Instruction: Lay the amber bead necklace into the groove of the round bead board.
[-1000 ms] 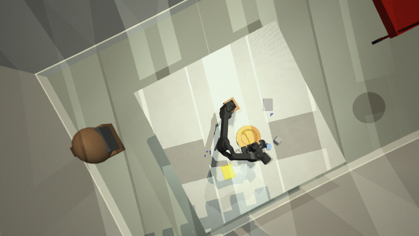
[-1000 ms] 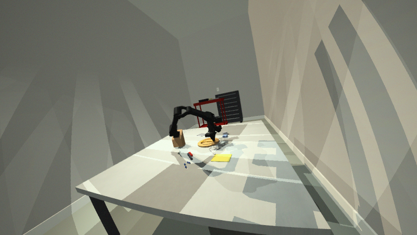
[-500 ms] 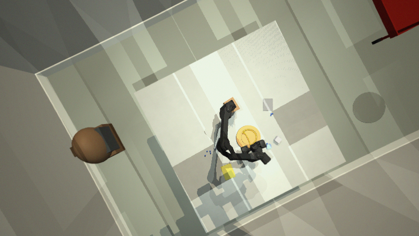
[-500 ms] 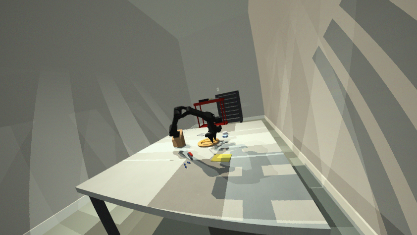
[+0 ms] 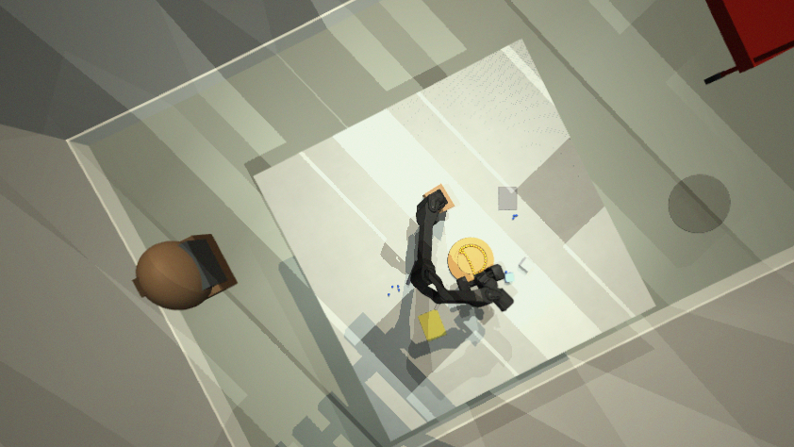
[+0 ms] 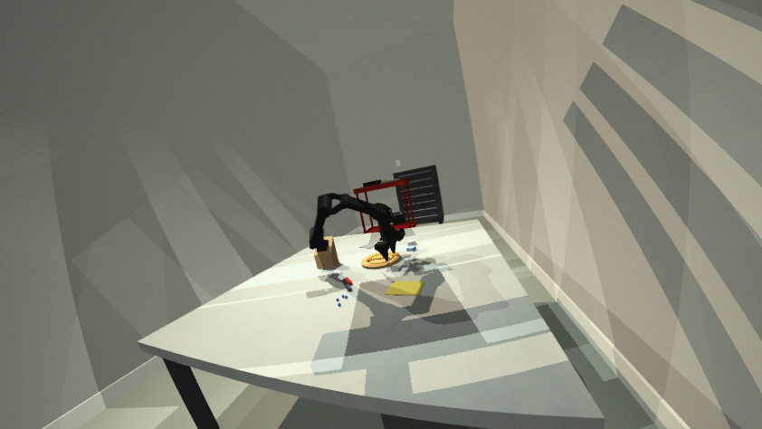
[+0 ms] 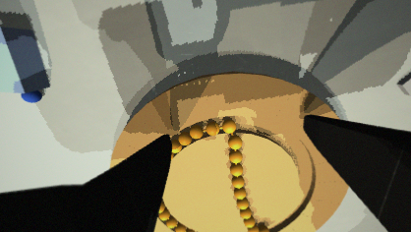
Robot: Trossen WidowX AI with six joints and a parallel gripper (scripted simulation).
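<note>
My gripper tip is 60 mm past the round bead board, 20 mm to the right of it and 20 mm above it. The rest, counted from my gripper tip: light blue cube: 120 mm to the left, 90 mm ahead, 10 mm below; red-handled tool: 210 mm to the right, 150 mm behind, 10 mm below; white cube: 220 mm to the left, 80 mm ahead, 10 mm below.
</note>
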